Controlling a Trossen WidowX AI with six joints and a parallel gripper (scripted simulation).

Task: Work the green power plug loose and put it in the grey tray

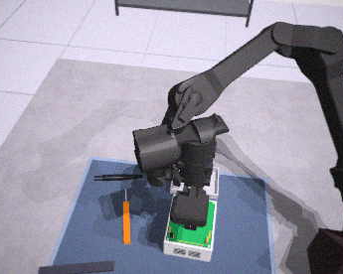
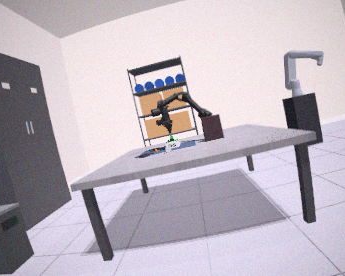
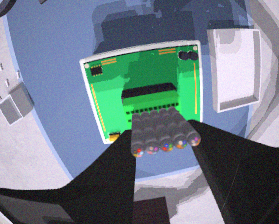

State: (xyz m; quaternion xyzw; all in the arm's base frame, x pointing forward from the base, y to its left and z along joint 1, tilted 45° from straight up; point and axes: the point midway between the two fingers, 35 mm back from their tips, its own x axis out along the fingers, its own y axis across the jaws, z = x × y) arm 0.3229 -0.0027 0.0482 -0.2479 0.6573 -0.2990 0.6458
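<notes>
Now: gripper tip 3 cm above the green power plug. Round my gripper tip: blue mat: 5 cm ahead, 12 cm below; then dark bar: 22 cm ahead, 11 cm to the left, 11 cm below.
</notes>
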